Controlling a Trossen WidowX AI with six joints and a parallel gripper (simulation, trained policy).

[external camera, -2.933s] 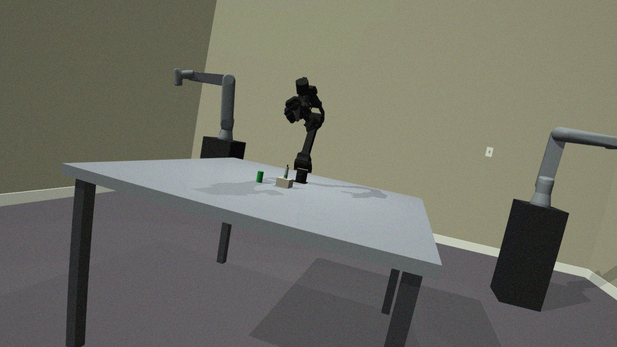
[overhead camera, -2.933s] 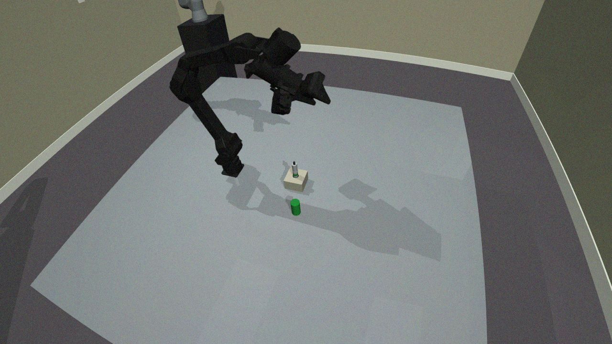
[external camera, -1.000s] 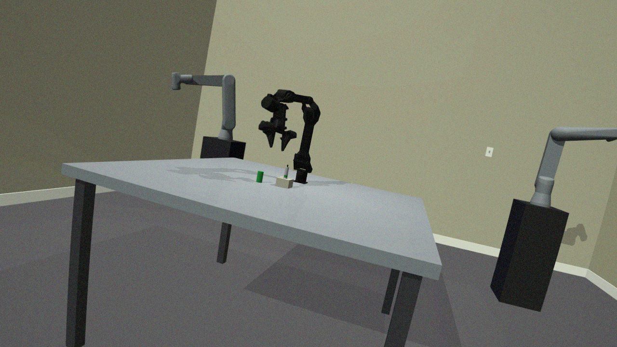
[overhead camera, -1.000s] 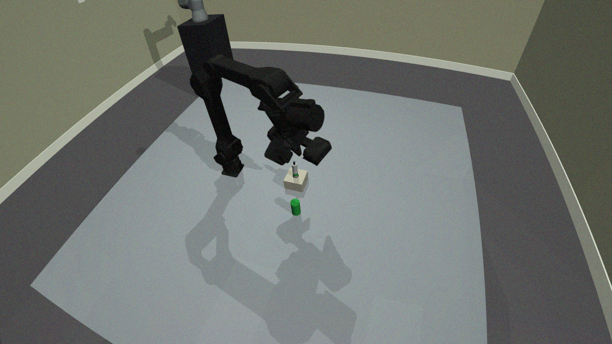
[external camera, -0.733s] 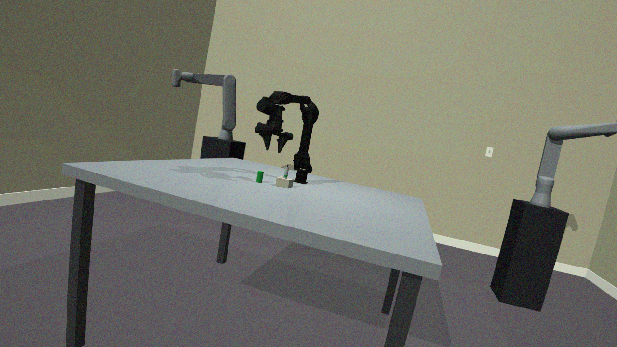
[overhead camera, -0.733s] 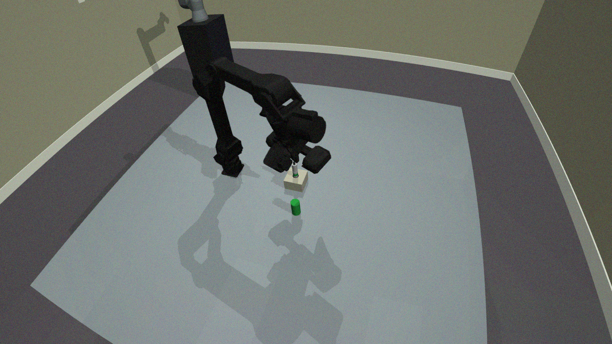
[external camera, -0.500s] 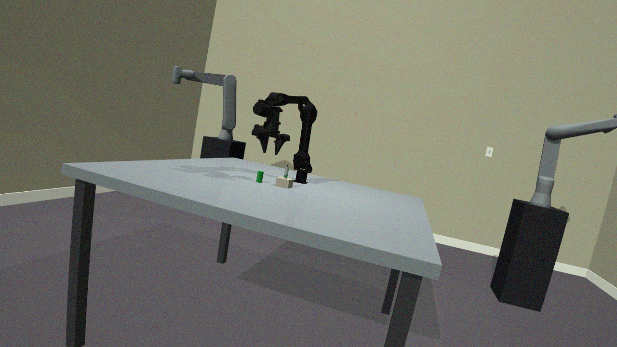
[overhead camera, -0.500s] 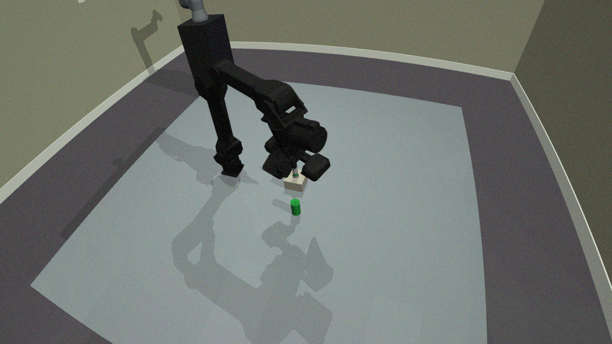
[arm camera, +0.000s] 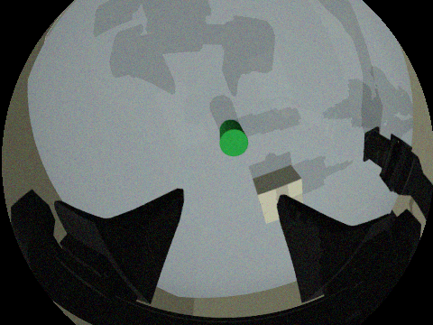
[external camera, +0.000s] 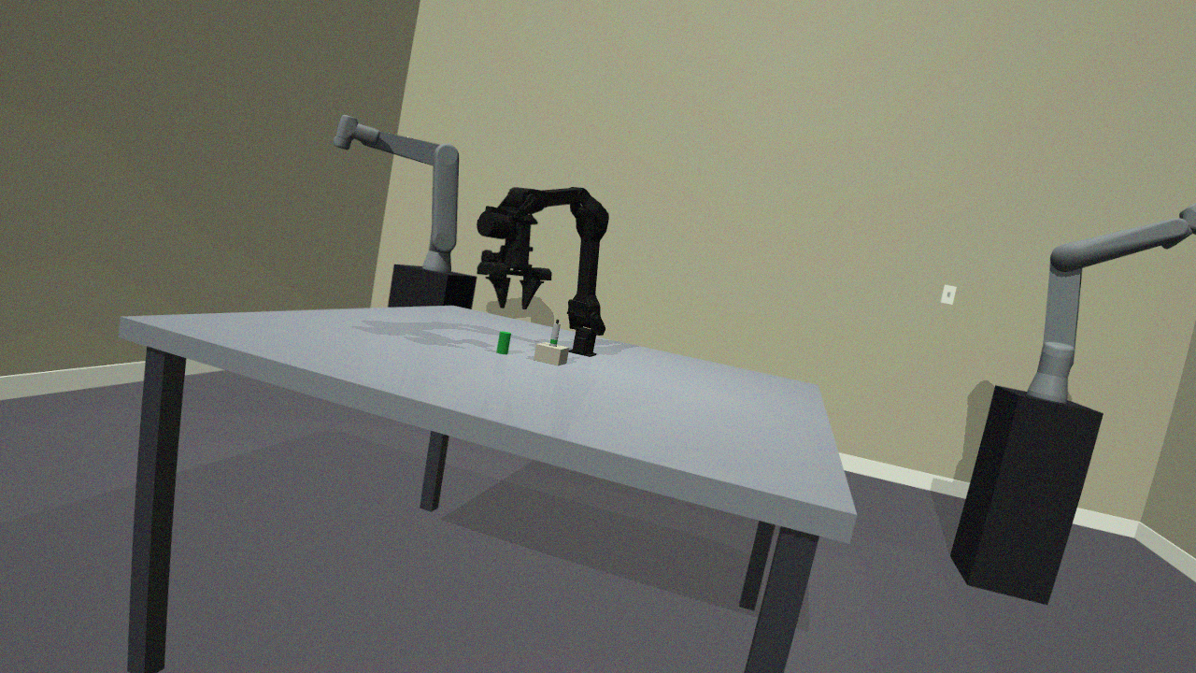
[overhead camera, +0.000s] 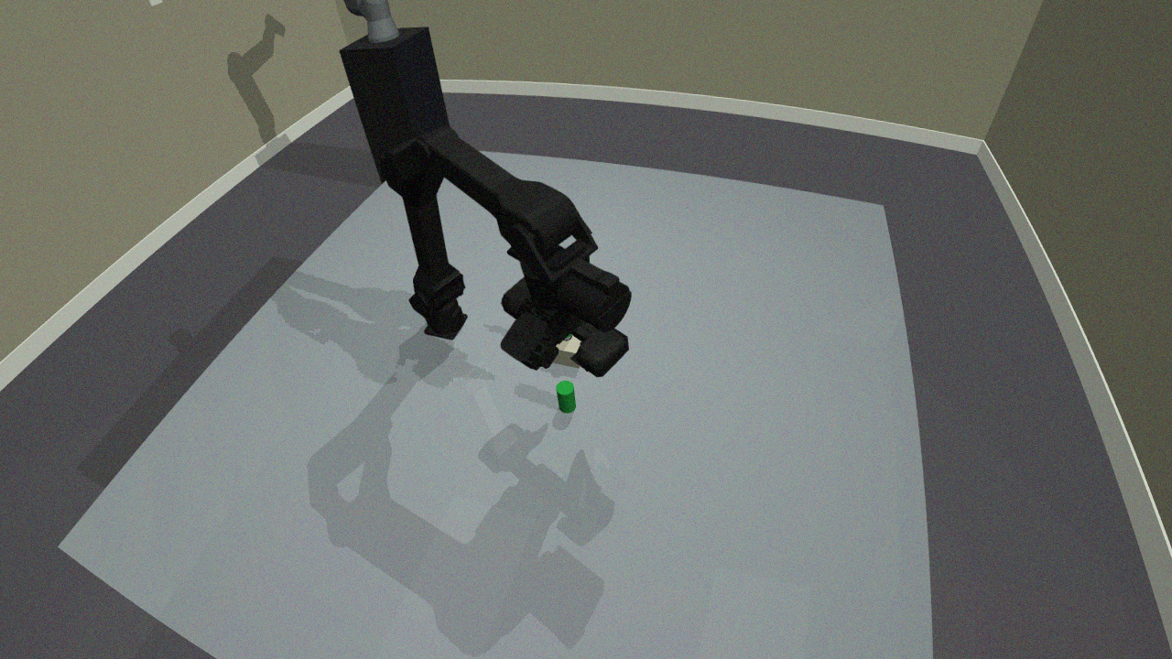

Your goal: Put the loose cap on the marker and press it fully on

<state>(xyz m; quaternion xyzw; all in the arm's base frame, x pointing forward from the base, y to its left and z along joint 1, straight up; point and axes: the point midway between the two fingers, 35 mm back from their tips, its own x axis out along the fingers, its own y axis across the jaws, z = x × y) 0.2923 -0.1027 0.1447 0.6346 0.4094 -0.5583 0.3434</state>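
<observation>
My gripper tip is now 1 cm past the green cap, 1 cm to the left of it and 8 cm above it. The rest, counted from my gripper tip: grey marker: 5 cm behind, 10 cm to the left, 3 cm below; beige holder block: 5 cm behind, 10 cm to the left, 9 cm below.
</observation>
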